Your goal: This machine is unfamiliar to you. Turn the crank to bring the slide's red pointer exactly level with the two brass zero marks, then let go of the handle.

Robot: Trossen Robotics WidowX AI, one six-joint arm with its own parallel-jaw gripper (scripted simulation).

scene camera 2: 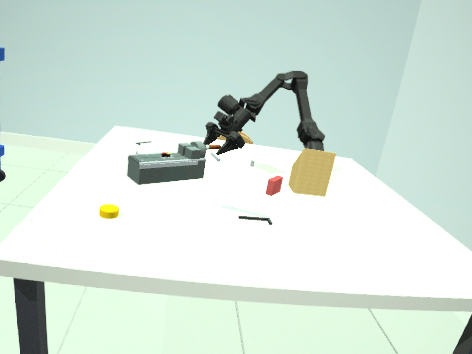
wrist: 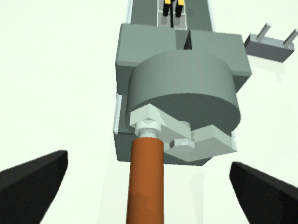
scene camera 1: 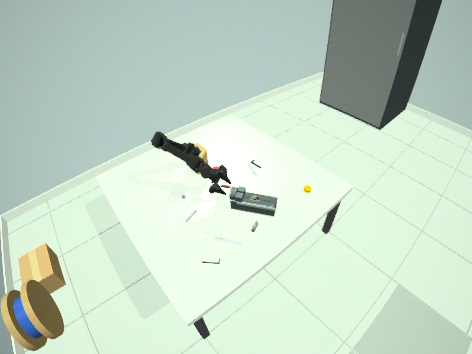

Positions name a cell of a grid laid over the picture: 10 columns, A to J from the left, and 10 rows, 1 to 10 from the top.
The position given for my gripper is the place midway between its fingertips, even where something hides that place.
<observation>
My gripper (scene camera 2: E5) is open and holds nothing. Also in view: a grey machine (scene camera 2: D5).
My gripper shows as well in the wrist view (wrist: F8). The grey machine also shows in the wrist view (wrist: F3) and in scene camera 1 (scene camera 1: F6).
</observation>
